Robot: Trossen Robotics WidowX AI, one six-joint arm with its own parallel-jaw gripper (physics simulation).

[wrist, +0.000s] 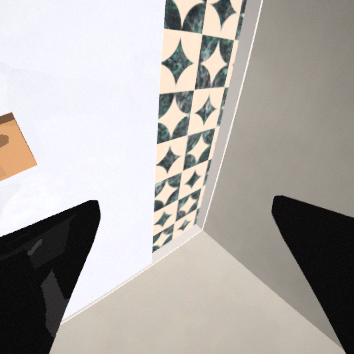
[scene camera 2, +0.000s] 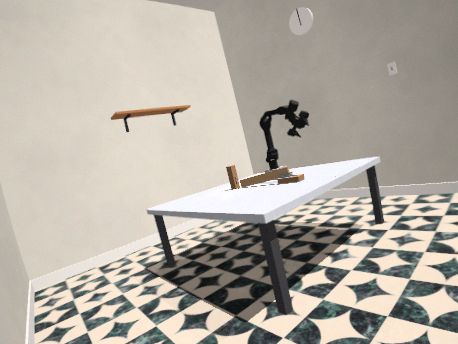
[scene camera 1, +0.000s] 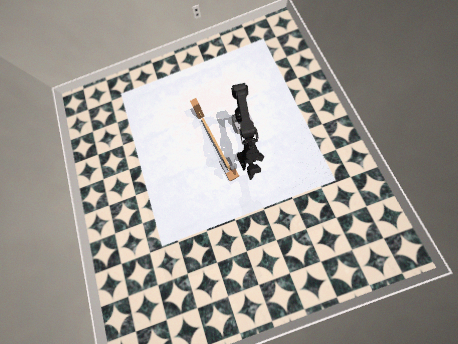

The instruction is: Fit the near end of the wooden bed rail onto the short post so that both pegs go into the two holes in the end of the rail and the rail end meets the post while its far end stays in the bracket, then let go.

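The short wooden post stands upright on the table. The long wooden bed rail runs from beside the post to the flat wooden block; its near end looks low, with a small gap to the post. A grey bracket shows indistinctly at the rail's far end, by the block. The block's orange corner shows at the left edge of the wrist view. Pegs and holes are too small to tell. My gripper is open and empty, high above the table, to the side of the rail's far end.
The arm's base stands on the white table beside the rail, and the arm arches up from it. A wooden shelf hangs on the wall. The tiled floor surrounds the table.
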